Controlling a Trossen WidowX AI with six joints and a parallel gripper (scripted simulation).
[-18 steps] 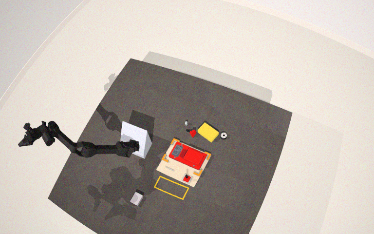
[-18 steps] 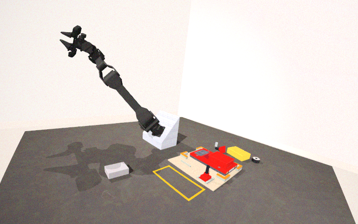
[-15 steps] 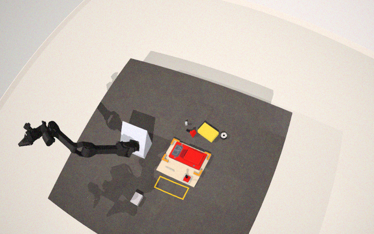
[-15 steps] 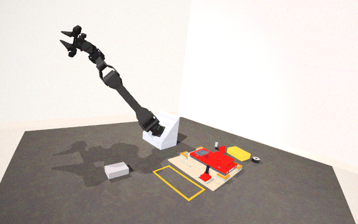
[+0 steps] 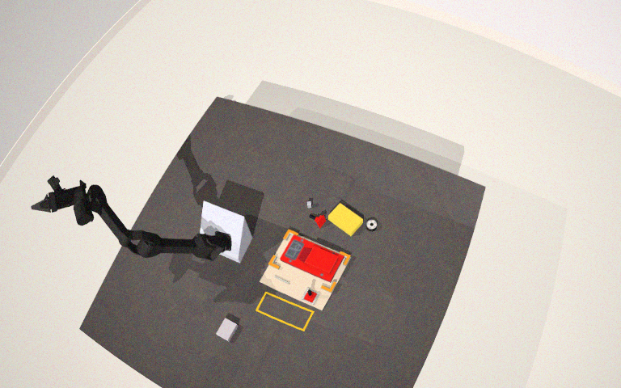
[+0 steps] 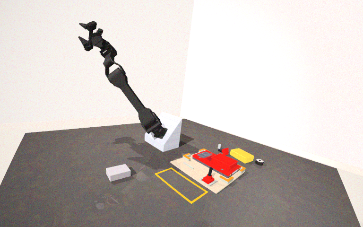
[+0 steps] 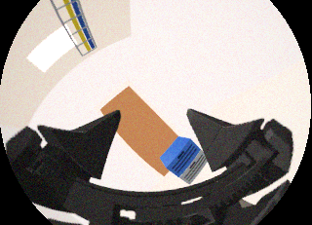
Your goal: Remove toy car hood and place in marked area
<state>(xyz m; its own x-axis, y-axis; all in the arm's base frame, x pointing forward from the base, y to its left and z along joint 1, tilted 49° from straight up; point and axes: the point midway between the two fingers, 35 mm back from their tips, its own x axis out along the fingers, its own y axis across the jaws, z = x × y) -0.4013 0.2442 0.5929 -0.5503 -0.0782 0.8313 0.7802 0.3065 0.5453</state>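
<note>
The hood lies 840 mm ahead of my gripper tip, 570 mm below it and 340 mm to the left of it. From my gripper tip the other things lie so: small wheel: 980 mm ahead, 610 mm below, 530 mm to the left; then beige base plate: 800 mm ahead, 600 mm below, 320 mm to the left; then yellow sponge block: 880 mm ahead, 600 mm below, 530 mm to the left.
</note>
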